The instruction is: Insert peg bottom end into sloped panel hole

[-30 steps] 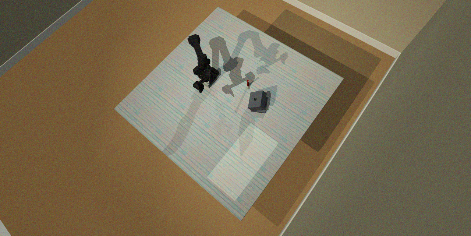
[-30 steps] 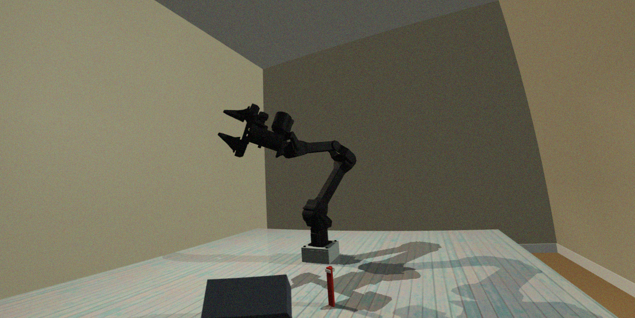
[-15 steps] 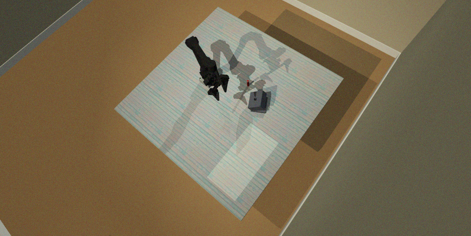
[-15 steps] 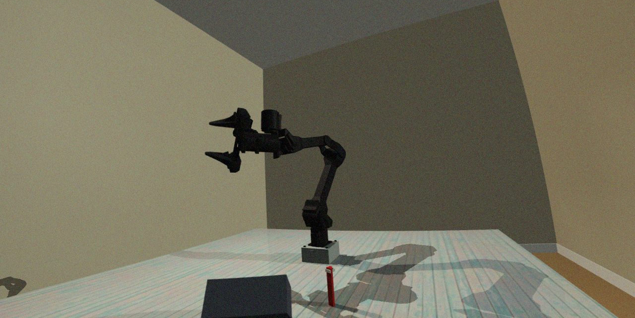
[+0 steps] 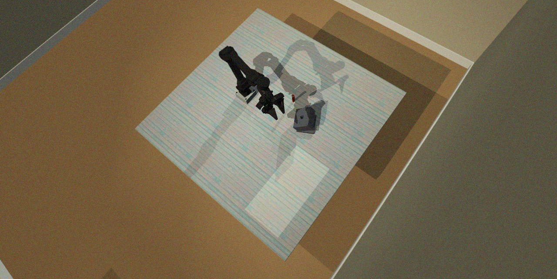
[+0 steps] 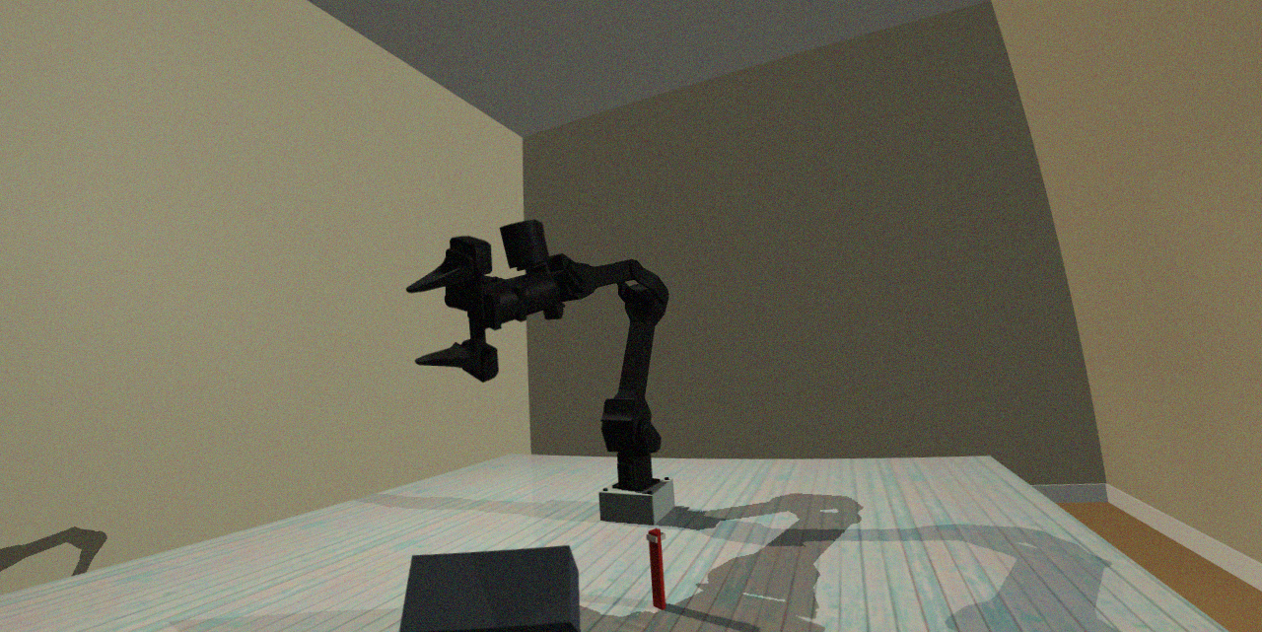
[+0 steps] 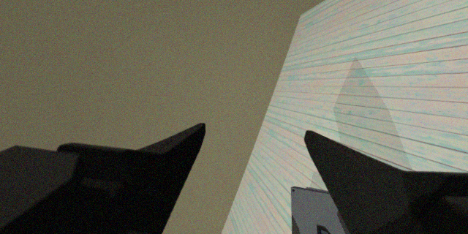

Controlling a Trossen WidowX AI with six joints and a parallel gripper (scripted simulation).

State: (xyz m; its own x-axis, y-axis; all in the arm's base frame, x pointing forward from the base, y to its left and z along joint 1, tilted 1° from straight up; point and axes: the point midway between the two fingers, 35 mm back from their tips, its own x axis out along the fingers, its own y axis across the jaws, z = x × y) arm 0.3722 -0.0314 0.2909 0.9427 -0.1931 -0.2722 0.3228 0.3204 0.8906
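Now: gripper tip 27 cm above the red square peg, 23 cm to the right of it and 15 cm past it. Also, from my gripper tip: sloped panel (26 cm below, 16 cm to the left, 2 cm ahead).
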